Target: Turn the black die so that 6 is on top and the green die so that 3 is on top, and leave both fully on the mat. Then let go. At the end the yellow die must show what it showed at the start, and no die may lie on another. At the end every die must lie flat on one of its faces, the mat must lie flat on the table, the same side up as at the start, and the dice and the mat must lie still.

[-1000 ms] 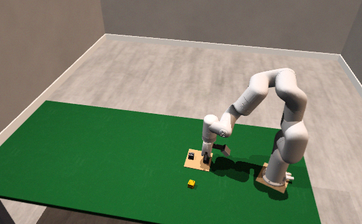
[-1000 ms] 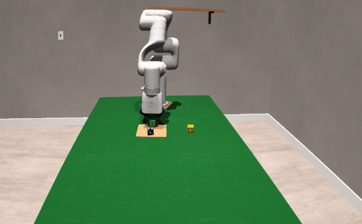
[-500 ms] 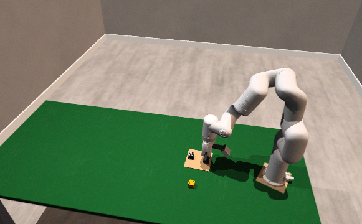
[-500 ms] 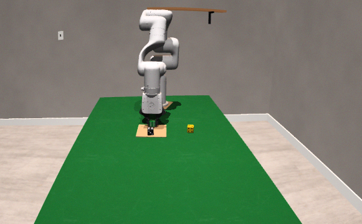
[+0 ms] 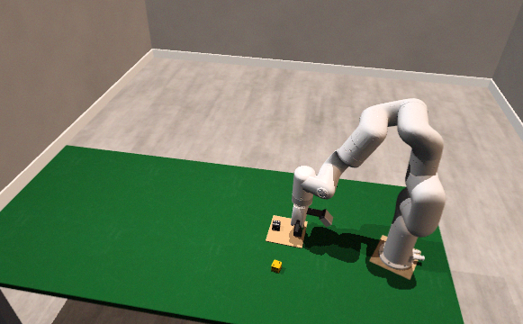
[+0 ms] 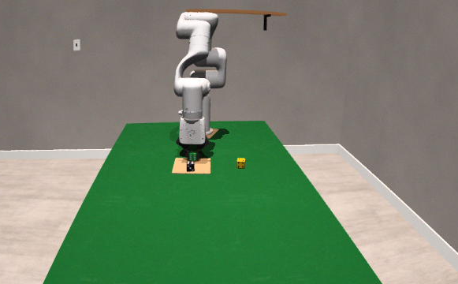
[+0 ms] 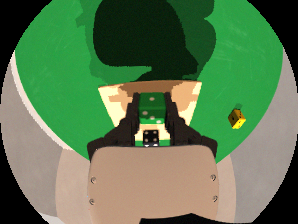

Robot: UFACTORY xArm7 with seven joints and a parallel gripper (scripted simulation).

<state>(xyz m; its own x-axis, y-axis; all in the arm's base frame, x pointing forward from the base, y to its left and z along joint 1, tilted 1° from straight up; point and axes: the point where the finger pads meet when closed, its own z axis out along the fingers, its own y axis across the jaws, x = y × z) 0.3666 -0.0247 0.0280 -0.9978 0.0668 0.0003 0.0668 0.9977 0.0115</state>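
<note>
Right now my hand is 10 mm above the green die. From my hand the other things lie so: tan mat 40 mm ahead, 30 mm below; then yellow die 180 mm to the left, 50 mm ahead, 10 mm below; then black die 90 mm ahead, 10 mm to the right, 10 mm below.
</note>
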